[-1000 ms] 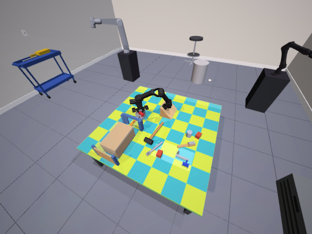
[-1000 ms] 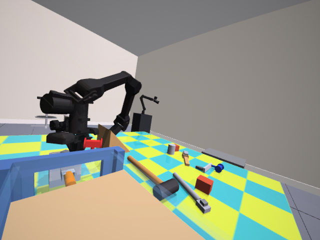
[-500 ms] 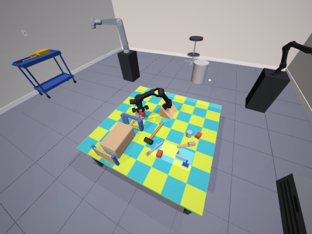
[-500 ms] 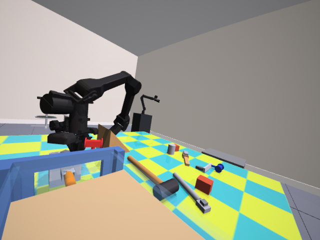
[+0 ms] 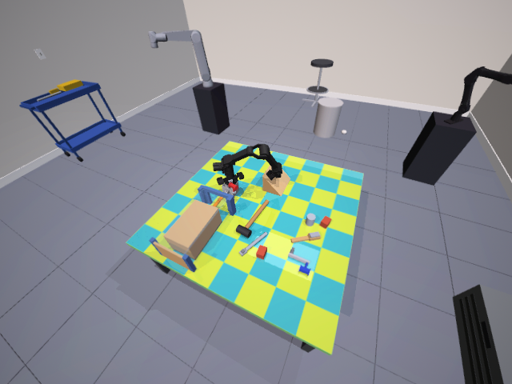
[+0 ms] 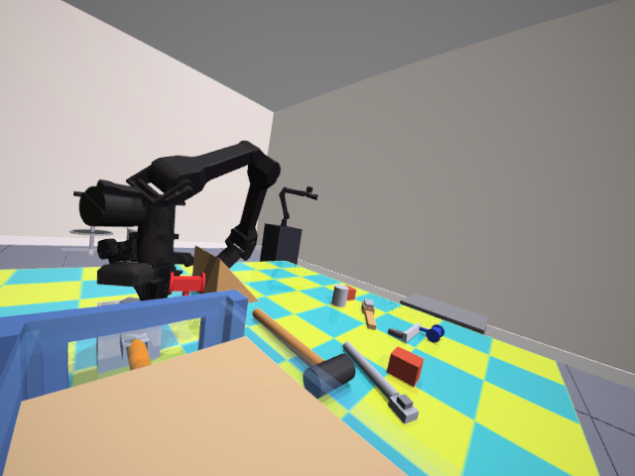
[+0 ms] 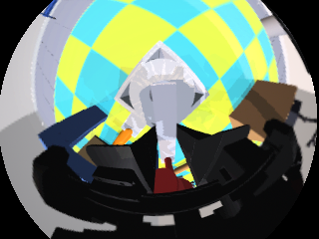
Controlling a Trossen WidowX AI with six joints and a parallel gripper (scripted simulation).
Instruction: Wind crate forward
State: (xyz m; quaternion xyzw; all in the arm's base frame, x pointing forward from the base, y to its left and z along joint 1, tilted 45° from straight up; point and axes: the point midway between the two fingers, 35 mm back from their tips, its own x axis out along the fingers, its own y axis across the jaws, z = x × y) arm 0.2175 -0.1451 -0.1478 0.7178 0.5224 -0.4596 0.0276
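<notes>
Now: the winch handle 1 cm ahead of my gripper tip, 1 cm to the left of it and 2 cm above it. Also, from my gripper tip: brush (10 cm ahead, 61 cm to the left, 7 cm below); then red grip (3 cm ahead, 4 cm to the left, 5 cm above); then grey winch (4 cm behind, 4 cm to the right, 6 cm below).
</notes>
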